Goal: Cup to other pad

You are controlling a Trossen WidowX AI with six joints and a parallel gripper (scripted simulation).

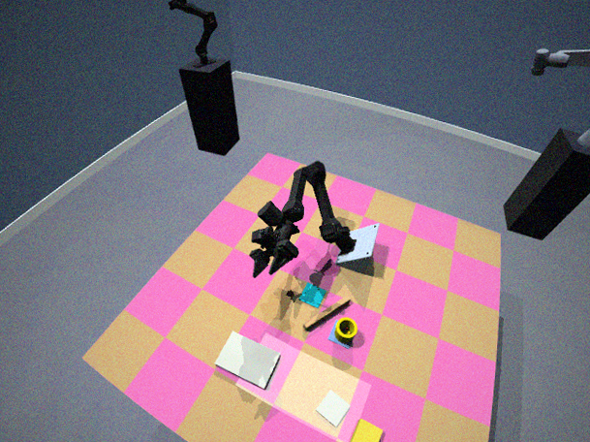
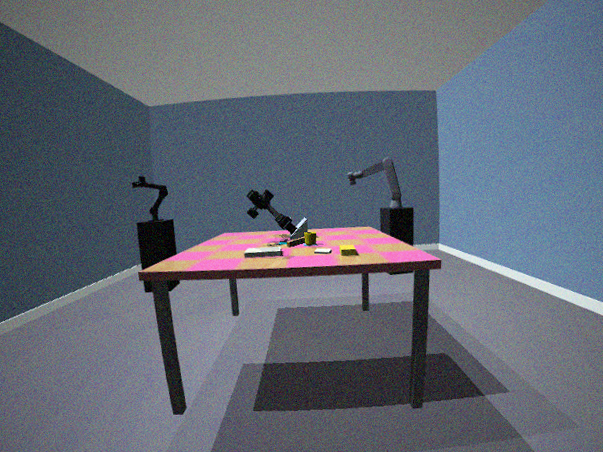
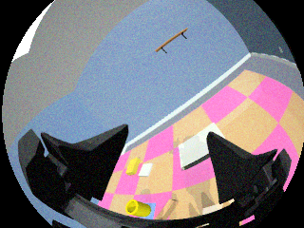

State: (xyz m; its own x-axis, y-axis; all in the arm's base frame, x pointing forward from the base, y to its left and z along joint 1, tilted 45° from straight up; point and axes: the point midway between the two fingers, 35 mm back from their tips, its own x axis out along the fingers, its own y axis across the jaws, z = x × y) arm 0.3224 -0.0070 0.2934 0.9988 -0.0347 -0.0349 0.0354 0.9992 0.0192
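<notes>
My gripper tip is 29 cm to the right of the olive-yellow cup, 22 cm above it and 2 cm past it. Round my gripper tip: small grey tile (32 cm to the left, 25 cm below, 22 cm ahead); cyan pad (26 cm below, 14 cm to the left, 12 cm behind); light blue pad (28 cm to the left, 26 cm below, 1 cm behind).
</notes>
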